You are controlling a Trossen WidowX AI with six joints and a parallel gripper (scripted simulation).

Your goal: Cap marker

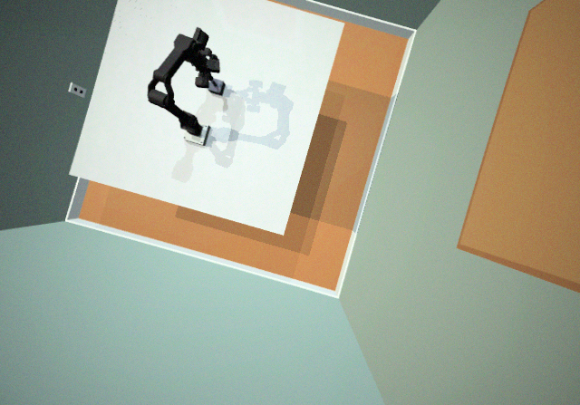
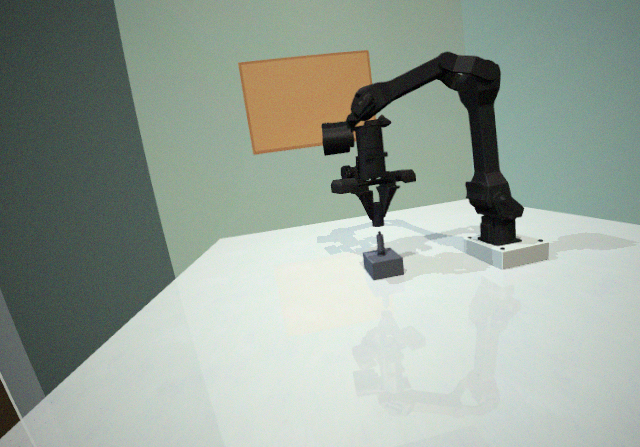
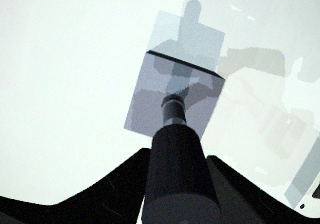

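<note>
My gripper tip is now 11 cm above the dark grey holder block. From my gripper tip the other things lie so: marker cap: 1 cm above.
</note>
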